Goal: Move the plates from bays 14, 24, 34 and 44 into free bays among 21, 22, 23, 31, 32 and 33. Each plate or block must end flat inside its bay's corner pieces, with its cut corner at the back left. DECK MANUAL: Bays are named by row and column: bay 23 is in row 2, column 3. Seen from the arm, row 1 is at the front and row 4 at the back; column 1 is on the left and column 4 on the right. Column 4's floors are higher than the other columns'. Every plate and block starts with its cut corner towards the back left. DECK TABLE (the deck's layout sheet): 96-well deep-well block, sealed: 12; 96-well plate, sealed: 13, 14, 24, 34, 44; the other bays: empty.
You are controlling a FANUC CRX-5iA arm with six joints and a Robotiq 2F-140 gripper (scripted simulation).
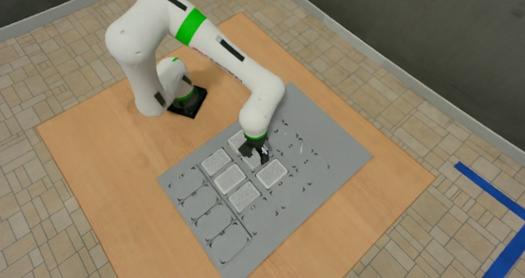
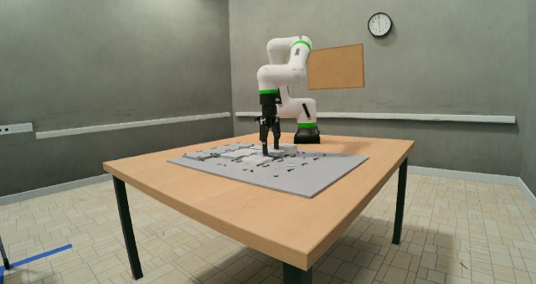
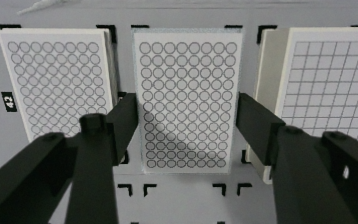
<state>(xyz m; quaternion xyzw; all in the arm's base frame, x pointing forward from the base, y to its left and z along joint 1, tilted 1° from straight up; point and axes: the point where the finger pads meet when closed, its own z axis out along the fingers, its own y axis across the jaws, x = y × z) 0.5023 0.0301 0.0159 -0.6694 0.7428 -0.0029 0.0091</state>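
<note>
Now: the sealed 96-well plate 2 cm below my hand. Also, from my hand: sealed deep-well block: 11 cm behind, 2 cm below, 1 cm to the left.
</note>
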